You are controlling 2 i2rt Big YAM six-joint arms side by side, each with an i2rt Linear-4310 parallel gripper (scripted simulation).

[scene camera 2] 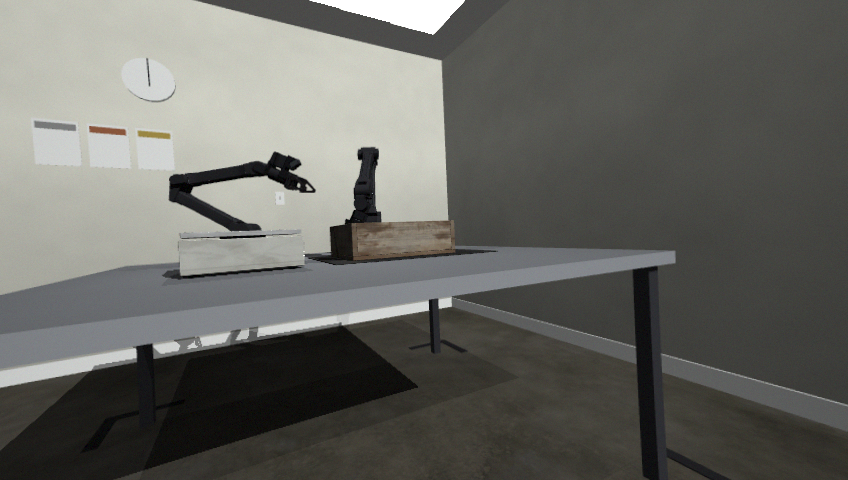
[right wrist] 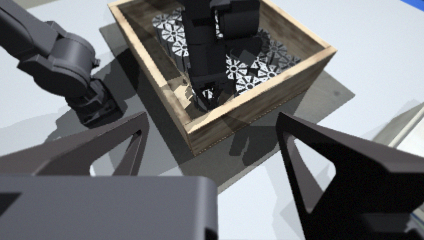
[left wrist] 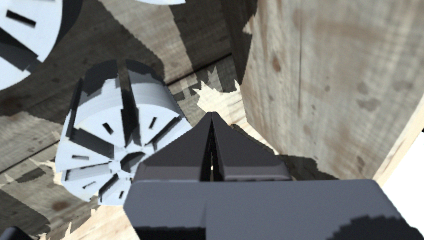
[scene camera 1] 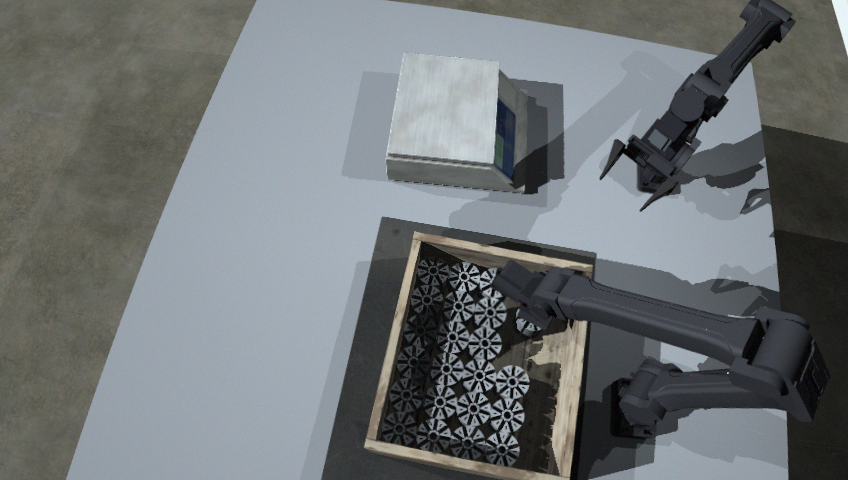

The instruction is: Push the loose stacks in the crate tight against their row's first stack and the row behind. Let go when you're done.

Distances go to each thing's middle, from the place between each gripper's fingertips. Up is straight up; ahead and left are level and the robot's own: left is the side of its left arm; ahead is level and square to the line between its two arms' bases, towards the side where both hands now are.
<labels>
The wooden crate (scene camera 1: pixel 553 360) lies 16 cm to the left of my left hand, 10 cm ahead of it and 2 cm below it.
I see my right gripper (scene camera 1: pixel 619 194) 18 cm short of the wooden crate, 31 cm to the right of it and 27 cm above it.
</labels>
